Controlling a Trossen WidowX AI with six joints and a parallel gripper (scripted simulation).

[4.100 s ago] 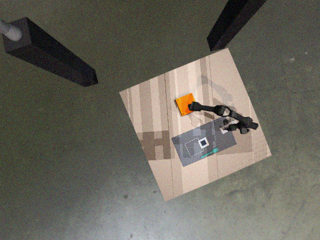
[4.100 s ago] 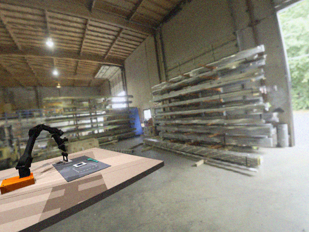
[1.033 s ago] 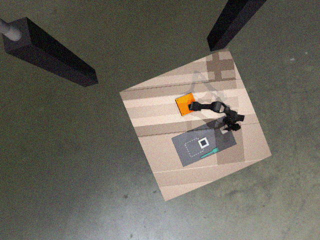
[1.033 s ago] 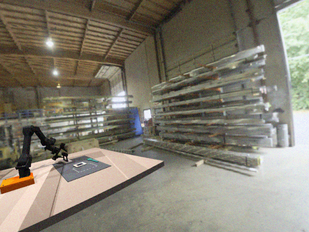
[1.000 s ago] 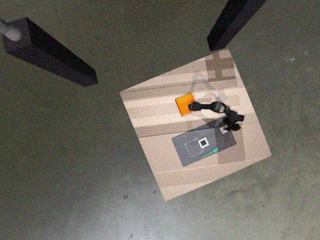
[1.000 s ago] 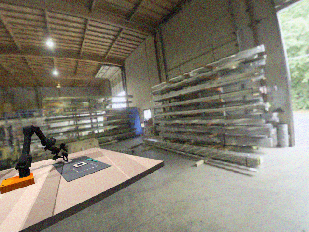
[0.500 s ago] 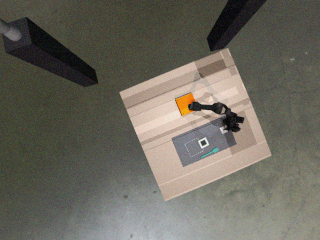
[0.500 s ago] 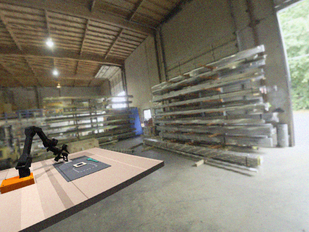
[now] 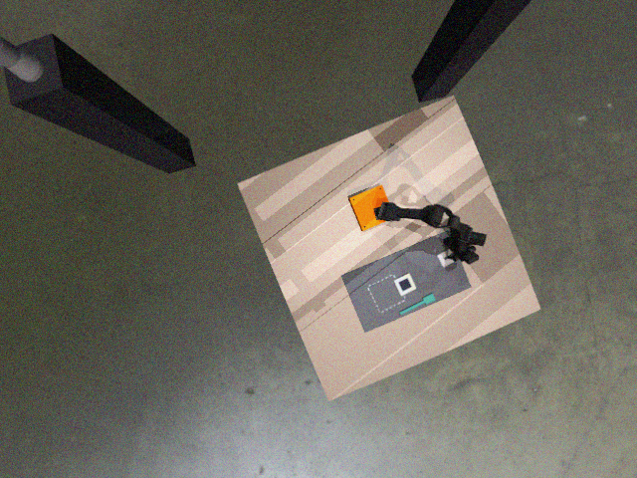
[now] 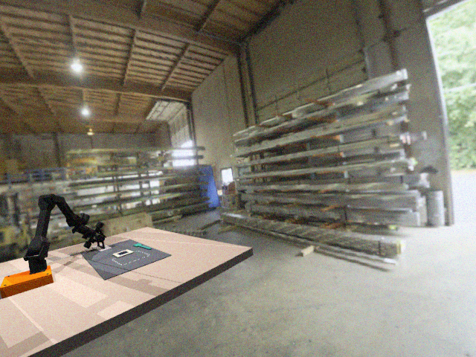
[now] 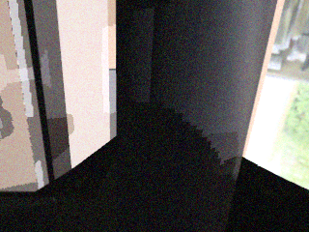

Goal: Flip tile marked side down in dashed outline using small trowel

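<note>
The white tile is 60 mm ahead of my gripper tip, 310 mm to the right of it and 40 mm below it. Round my gripper tip: teal trowel: 180 mm ahead, 250 mm to the right, 40 mm below.
</note>
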